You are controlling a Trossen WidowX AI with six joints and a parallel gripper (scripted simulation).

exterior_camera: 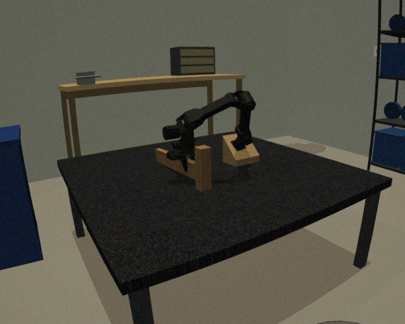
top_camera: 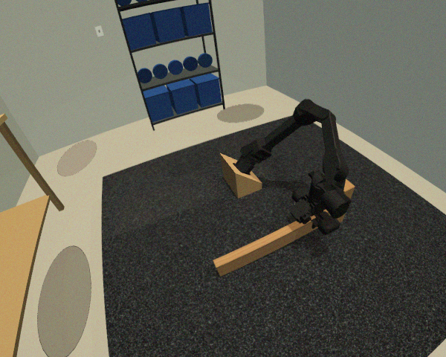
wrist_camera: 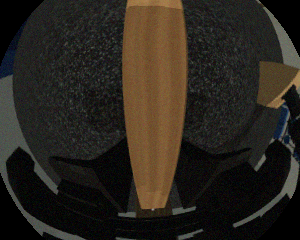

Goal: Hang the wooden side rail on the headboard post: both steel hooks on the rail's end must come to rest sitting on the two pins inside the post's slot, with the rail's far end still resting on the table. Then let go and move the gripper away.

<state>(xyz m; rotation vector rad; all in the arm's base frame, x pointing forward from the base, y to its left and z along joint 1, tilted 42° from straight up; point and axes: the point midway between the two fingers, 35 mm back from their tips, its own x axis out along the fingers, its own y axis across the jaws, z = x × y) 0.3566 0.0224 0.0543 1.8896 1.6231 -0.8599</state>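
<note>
My gripper tip is 2 cm short of the headboard post, 12 cm to the right of it and 4 cm below it.
</note>
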